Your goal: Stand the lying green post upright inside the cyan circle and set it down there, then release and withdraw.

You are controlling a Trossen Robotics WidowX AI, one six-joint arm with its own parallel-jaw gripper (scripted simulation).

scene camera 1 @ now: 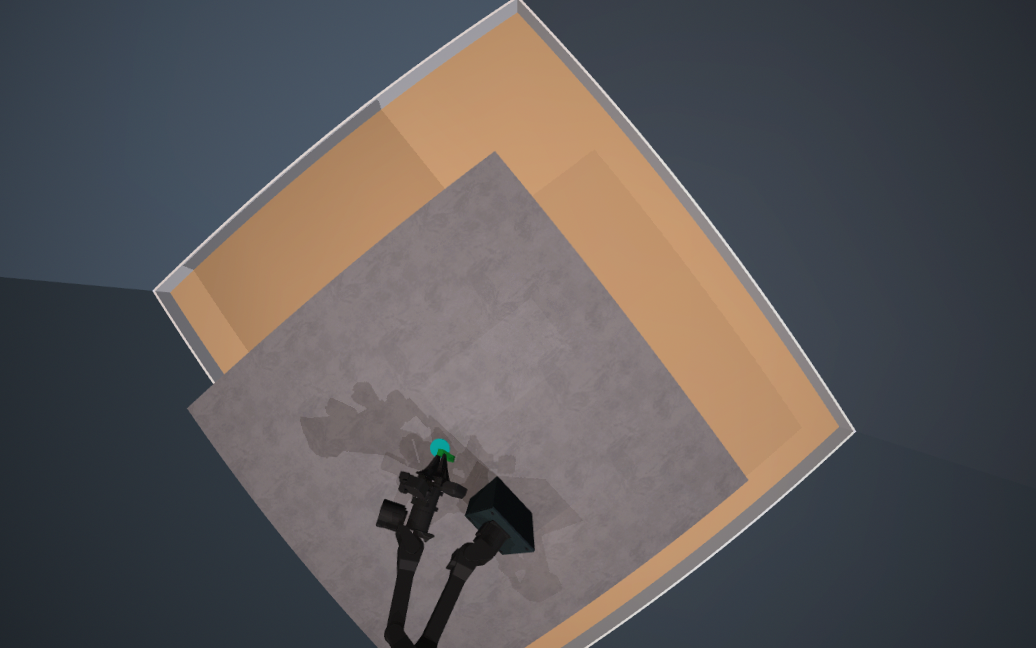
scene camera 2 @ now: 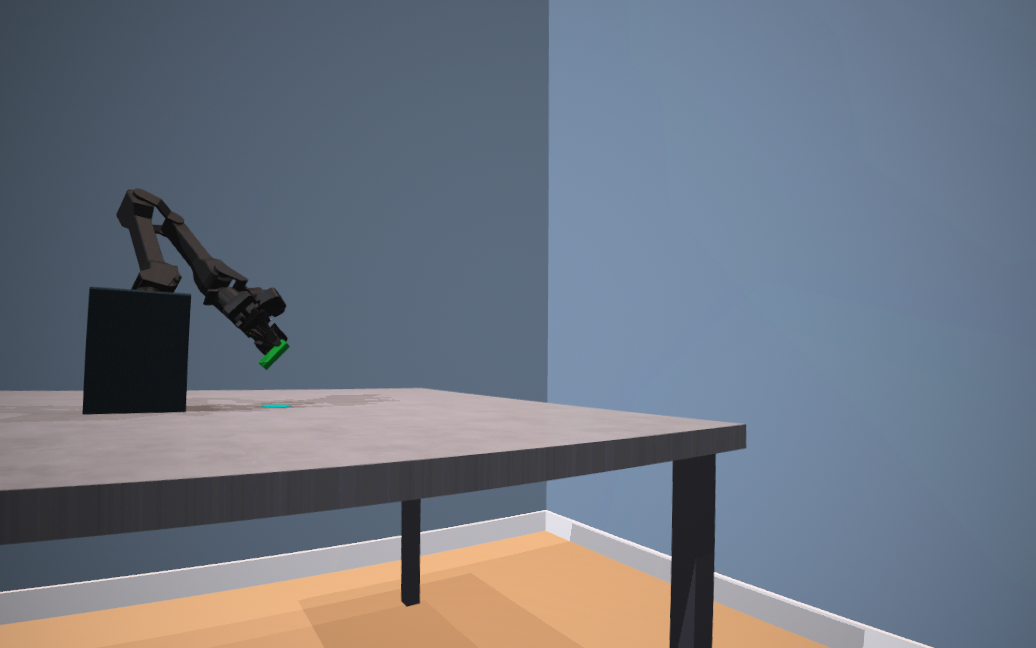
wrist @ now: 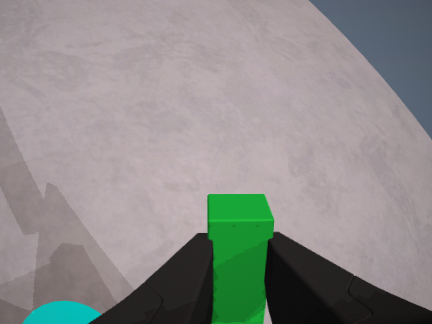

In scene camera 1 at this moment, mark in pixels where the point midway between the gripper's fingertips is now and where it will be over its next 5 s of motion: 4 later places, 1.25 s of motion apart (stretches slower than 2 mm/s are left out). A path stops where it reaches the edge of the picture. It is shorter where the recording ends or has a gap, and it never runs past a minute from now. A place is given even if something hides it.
My gripper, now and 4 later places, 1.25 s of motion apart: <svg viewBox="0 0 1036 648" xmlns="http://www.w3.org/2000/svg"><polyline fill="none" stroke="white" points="442,453 436,456 430,462 428,466 428,460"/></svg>
